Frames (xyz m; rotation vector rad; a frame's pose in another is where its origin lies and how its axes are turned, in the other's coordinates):
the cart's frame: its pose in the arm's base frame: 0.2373 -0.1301 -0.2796 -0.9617 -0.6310 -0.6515
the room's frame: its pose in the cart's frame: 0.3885 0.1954 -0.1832 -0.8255 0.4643 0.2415
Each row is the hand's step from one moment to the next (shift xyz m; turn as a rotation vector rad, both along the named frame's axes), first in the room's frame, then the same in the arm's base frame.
Working: the room's frame: its pose in the arm's base frame: 0.6677 -0.2940 -0.1767 -1.5492 0.2048 -0.8997

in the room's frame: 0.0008 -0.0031 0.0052 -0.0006 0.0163 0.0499
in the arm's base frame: 0.0027 0.0042 0.0035 0.0374 0.0351 -0.0112
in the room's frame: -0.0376 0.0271 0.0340 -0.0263 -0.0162 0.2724
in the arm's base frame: 0.0061 0.0430 -0.0376 0.1500 0.2281 0.0244
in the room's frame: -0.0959 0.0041 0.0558 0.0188 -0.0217 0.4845
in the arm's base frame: -0.0279 0.1000 -0.0395 0.3139 0.3645 0.0643
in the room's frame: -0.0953 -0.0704 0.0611 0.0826 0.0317 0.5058
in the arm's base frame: -0.0513 0.1196 0.0287 0.3903 0.3308 0.0442
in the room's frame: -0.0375 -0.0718 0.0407 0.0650 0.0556 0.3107
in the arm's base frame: -0.0257 0.0693 0.0525 0.2626 0.1868 0.0003
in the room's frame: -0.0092 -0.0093 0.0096 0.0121 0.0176 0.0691
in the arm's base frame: -0.0035 0.0149 0.0053 0.0587 0.0419 -0.0056
